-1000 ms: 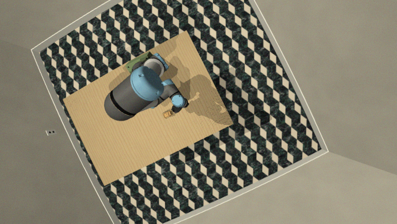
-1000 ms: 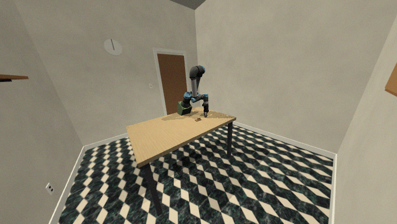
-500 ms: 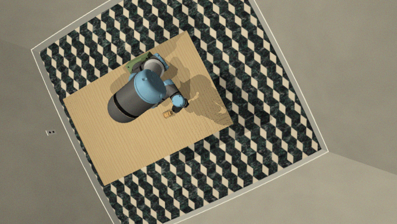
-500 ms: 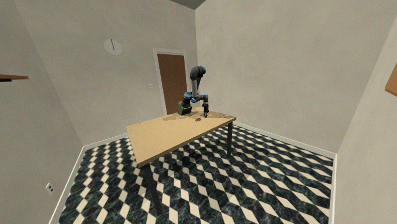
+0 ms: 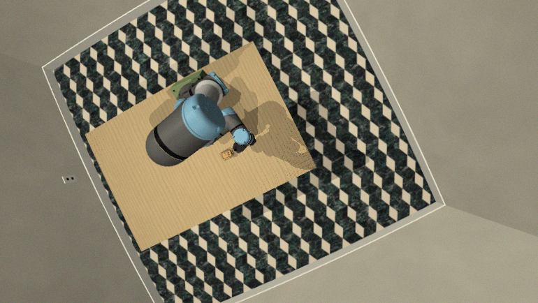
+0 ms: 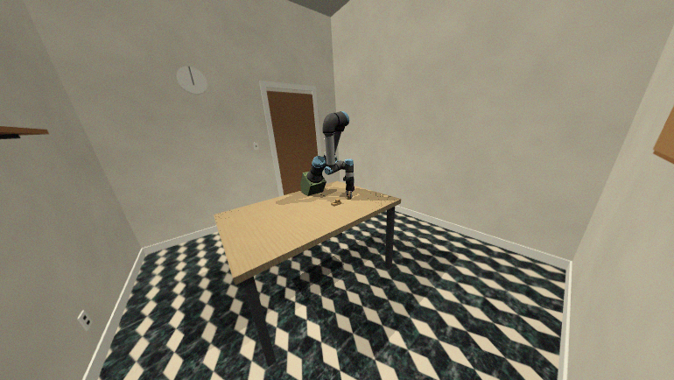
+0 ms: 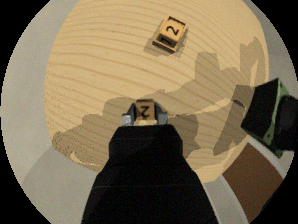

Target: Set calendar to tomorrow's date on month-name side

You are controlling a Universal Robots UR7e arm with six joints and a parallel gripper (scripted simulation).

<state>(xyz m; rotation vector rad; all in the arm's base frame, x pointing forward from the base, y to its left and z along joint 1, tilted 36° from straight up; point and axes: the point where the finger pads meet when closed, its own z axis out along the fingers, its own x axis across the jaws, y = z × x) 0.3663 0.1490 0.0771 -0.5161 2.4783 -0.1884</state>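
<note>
Now: the wooden cube 10 mm below my hand. Also, from my hand: wooden tray (10 mm ahead, 160 mm to the right, 20 mm below).
</note>
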